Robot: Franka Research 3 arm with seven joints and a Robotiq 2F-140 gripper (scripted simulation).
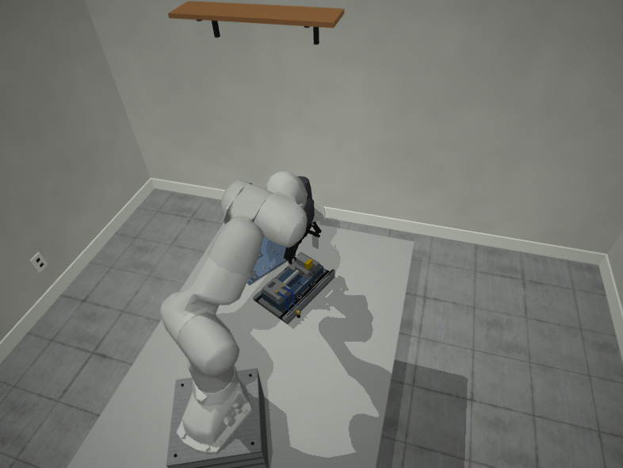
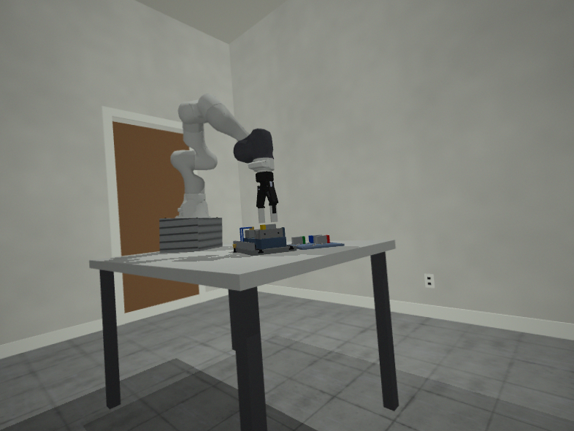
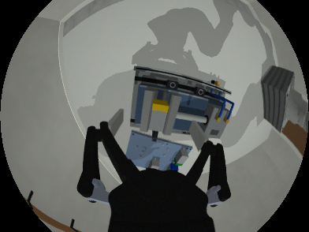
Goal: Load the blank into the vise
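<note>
Right now the yellow-ended blank is 40 mm below my hand. From my hand the other things lie so: milling vise 90 mm below, 70 mm behind, 20 mm to the left; green-ended blank 230 mm to the left, 110 mm below, 80 mm behind; work stop rod 50 mm to the left, 40 mm below, 10 mm ahead.
</note>
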